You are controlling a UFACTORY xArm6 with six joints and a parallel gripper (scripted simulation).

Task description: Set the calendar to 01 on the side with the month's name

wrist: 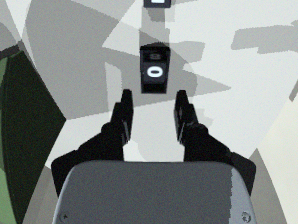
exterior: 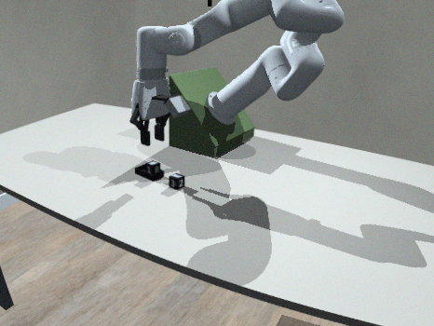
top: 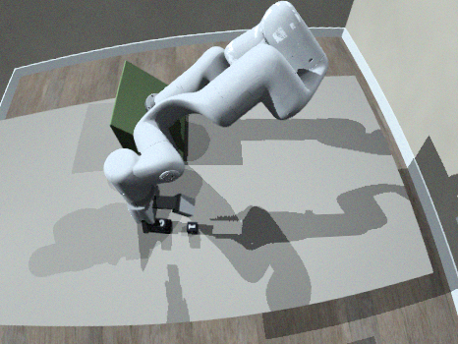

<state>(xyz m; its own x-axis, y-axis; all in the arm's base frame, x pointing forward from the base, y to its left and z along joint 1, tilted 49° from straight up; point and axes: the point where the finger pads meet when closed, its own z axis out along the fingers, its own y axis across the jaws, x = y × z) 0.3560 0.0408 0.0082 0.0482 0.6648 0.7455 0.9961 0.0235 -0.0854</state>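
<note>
Right now the black cube is 9 cm below my hand. Also, from my hand: black tray 2 cm to the right, 11 cm below.
</note>
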